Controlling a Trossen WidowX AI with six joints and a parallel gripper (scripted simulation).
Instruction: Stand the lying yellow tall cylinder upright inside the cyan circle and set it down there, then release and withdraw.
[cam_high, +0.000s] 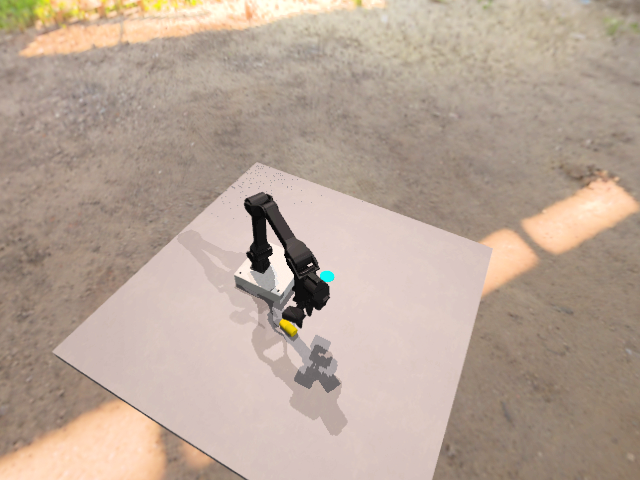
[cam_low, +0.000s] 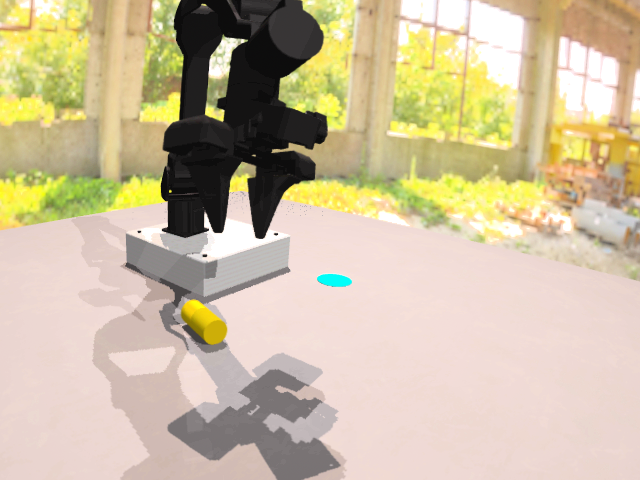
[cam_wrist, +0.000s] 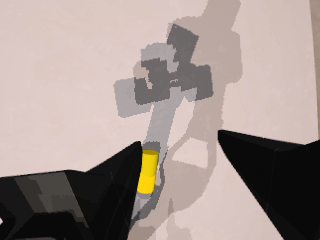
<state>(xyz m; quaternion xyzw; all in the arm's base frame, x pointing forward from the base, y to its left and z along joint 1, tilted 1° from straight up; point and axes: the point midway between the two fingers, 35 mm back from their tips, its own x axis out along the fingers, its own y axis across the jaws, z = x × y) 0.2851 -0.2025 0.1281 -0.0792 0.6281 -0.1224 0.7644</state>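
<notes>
Right now my gripper tip is 8 cm past the yellow tall cylinder, 3 cm to the right of it and 13 cm above it. Round my gripper tip: cyan circle 4 cm behind, 32 cm to the left, 15 cm below.
</notes>
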